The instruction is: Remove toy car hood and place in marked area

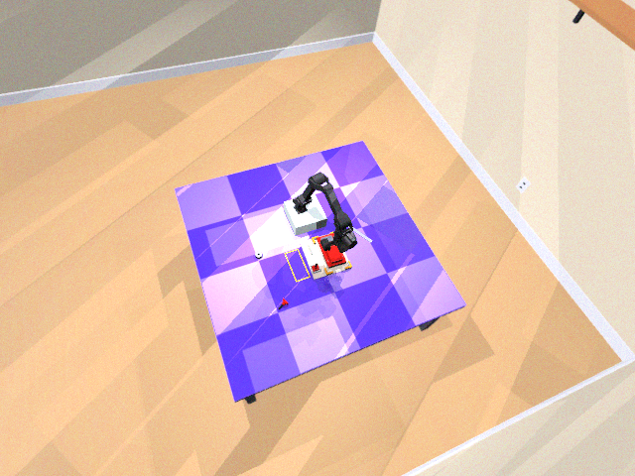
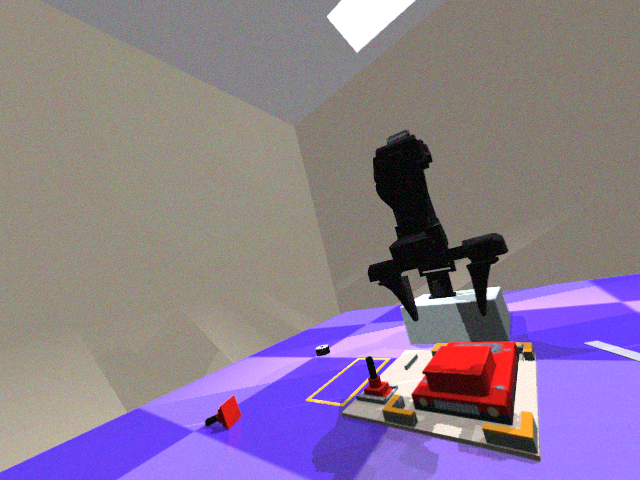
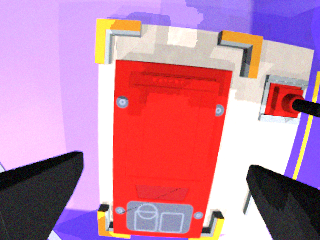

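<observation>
The red hood lies 7 cm below my gripper tip. Round my gripper tip: strip: 8 cm behind, 21 cm to the left, 11 cm below.
</observation>
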